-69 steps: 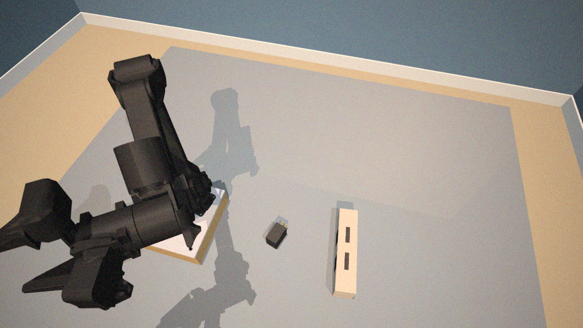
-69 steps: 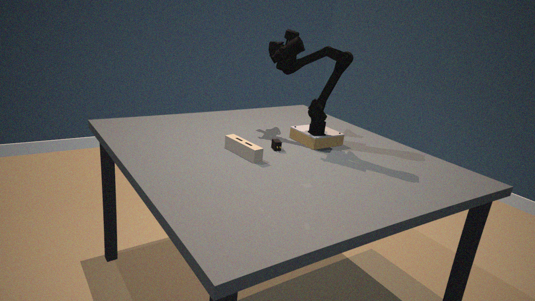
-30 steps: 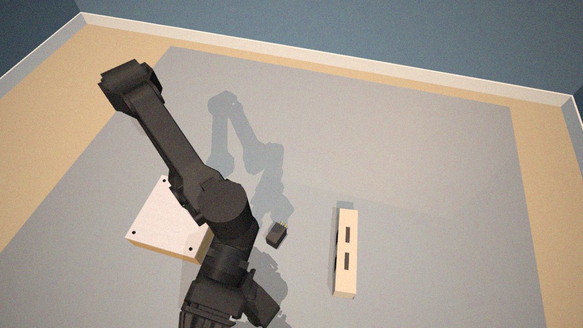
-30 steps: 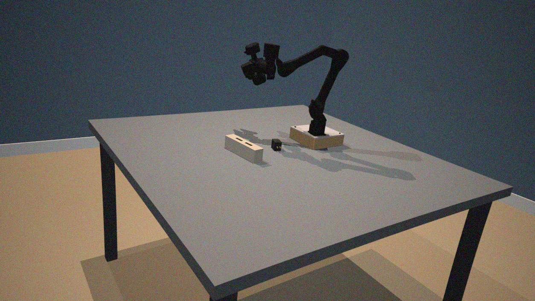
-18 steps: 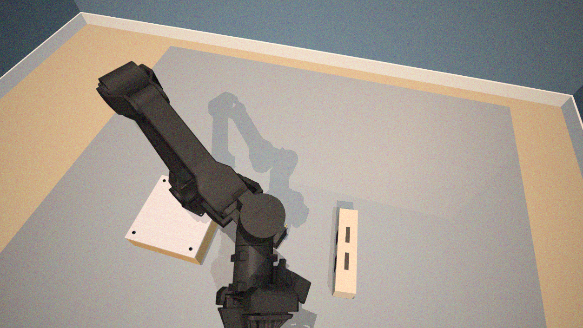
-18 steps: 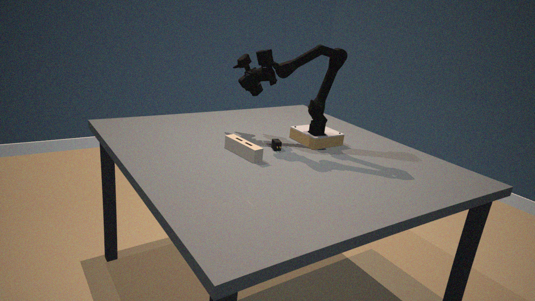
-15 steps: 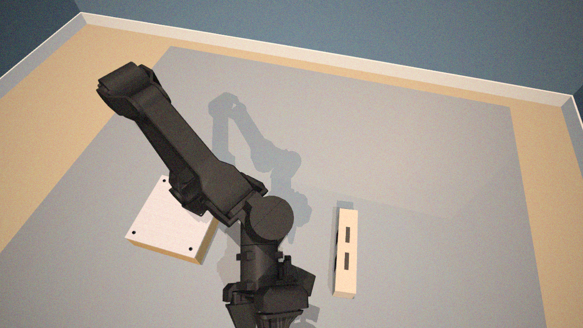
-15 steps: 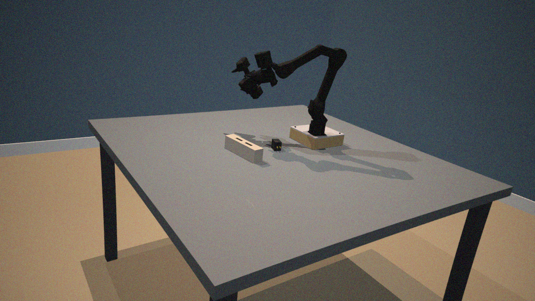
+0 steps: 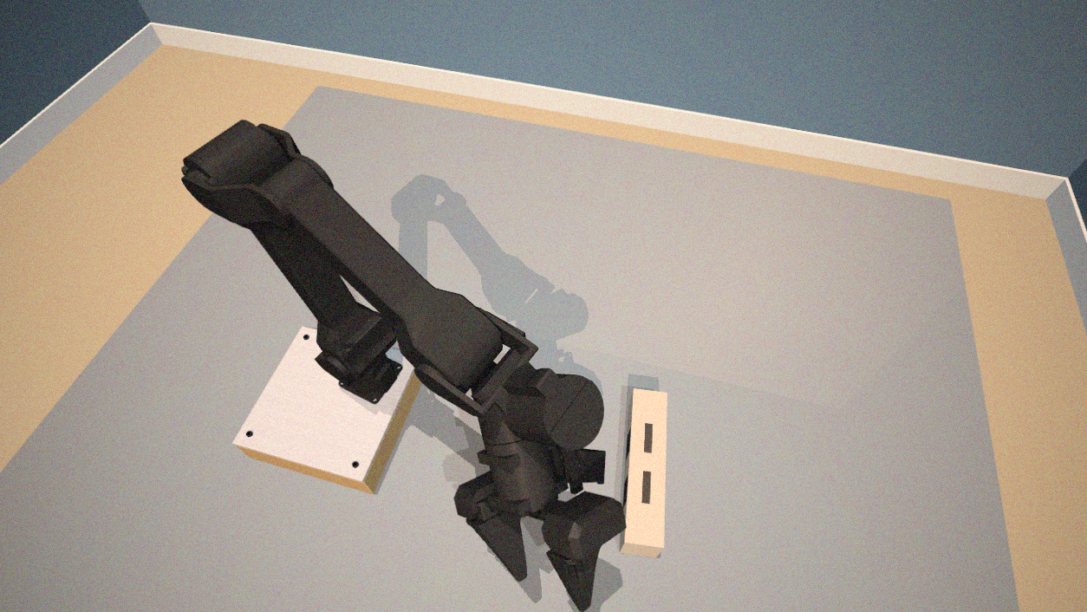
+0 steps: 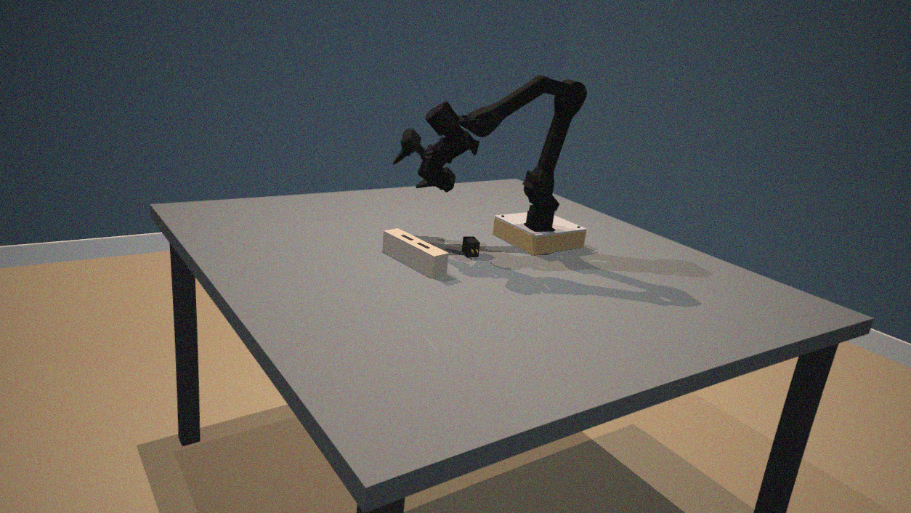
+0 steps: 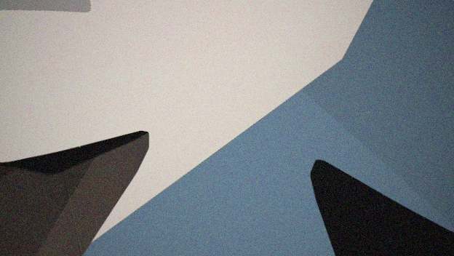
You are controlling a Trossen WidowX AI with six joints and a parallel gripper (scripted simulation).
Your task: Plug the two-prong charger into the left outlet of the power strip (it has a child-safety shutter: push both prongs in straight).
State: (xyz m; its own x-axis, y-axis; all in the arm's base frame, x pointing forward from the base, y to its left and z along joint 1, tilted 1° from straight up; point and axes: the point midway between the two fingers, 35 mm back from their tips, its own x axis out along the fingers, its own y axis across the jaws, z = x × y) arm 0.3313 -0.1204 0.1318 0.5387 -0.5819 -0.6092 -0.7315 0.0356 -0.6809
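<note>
The black two-prong charger is 140 mm behind my gripper tip, 180 mm to the left of it and 150 mm below it.
</note>
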